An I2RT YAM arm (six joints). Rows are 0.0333 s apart.
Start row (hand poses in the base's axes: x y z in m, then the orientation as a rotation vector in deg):
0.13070, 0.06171, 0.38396, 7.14, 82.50, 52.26
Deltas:
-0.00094, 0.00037, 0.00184, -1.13, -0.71, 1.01
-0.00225, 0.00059, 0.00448, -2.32, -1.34, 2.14
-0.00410, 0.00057, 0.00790, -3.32, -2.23, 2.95
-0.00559, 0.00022, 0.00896, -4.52, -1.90, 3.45
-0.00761, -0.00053, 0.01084, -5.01, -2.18, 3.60
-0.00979, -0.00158, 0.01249, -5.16, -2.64, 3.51
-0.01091, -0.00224, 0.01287, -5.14, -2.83, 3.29
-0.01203, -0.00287, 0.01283, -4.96, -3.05, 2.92
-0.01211, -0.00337, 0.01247, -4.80, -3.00, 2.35
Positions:
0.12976, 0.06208, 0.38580, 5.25, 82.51, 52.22
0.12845, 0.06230, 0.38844, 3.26, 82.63, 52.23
0.12660, 0.06228, 0.39186, 1.52, 82.36, 52.09
0.12511, 0.06193, 0.39292, 0.42, 83.26, 51.63
0.12309, 0.06118, 0.39480, -0.18, 83.23, 51.37
0.12091, 0.06013, 0.39645, -0.44, 82.84, 51.16
0.11979, 0.05947, 0.39683, -0.35, 82.62, 50.98
0.11867, 0.05884, 0.39679, -0.05, 82.28, 50.81
0.11859, 0.05834, 0.39643, 0.50, 82.17, 50.47

